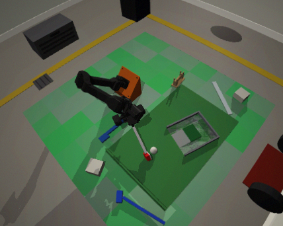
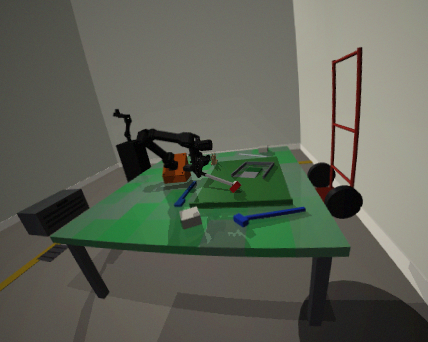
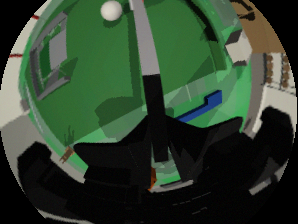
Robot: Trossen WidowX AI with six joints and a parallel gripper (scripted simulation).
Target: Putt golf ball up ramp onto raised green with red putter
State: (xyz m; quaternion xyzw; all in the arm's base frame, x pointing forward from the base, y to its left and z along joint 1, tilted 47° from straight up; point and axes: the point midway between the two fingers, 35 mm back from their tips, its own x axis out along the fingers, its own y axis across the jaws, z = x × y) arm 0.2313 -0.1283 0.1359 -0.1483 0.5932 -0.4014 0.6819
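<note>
The red putter lies 11 cm ahead of my gripper tip, 4 cm to the right of it and 1 cm below it. Round my gripper tip: small wooden stand (52 cm to the left, 4 cm below, 1 cm behind); dark green putting mat (25 cm ahead, 13 cm to the left, 8 cm below); white golf ball (21 cm ahead, 5 cm below, 3 cm to the right).
</note>
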